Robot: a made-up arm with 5 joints. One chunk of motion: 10 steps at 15 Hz.
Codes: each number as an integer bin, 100 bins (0 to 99) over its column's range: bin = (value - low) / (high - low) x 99, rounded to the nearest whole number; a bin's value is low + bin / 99 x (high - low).
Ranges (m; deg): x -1.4..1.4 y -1.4..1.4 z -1.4..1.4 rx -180..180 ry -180..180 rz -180..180
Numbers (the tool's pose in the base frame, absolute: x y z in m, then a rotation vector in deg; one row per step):
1: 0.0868 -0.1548 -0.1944 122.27 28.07 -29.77
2: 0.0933 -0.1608 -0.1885 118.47 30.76 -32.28
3: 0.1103 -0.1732 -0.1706 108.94 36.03 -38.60
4: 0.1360 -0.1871 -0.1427 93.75 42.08 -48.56
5: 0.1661 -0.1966 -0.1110 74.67 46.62 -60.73
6: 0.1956 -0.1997 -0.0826 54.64 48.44 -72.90
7: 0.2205 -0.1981 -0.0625 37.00 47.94 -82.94
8: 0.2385 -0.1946 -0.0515 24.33 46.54 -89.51
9: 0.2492 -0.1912 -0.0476 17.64 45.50 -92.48
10: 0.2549 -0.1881 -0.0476 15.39 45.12 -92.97
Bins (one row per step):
1: 53 44 43 83 57 41
2: 53 44 43 82 58 41
3: 53 43 43 79 59 39
4: 54 43 44 75 61 36
5: 55 43 46 70 62 33
6: 56 42 47 65 63 29
7: 57 42 47 60 63 27
8: 58 43 48 56 62 25
9: 58 43 48 54 62 24
10: 59 43 48 54 62 24

